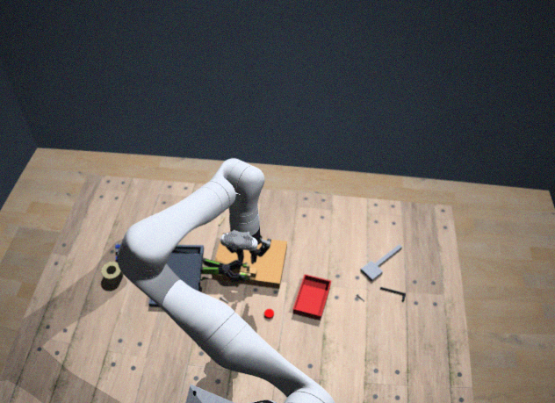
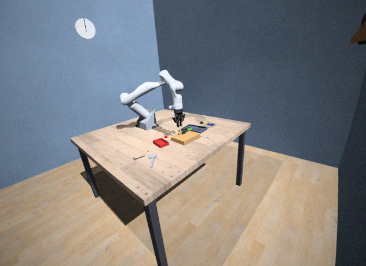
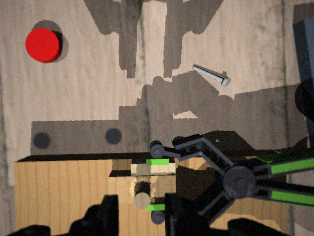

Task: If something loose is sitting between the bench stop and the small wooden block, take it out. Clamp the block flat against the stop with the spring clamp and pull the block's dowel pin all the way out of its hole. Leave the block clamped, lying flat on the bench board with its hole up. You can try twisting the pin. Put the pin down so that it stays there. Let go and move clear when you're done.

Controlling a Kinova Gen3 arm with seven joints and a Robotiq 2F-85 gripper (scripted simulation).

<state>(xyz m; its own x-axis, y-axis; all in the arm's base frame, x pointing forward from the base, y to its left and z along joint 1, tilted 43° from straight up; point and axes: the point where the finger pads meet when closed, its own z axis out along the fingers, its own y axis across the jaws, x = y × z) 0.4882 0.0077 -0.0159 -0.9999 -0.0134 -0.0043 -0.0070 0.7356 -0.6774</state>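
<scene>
Right now my hand is 6 cm above the dowel pin. From my hand the other things lie so: bench board (6 cm ahead, 1 cm to the left, 9 cm below); then wooden block (8 cm below); then red disc (10 cm behind, 8 cm to the right, 11 cm below).
</scene>
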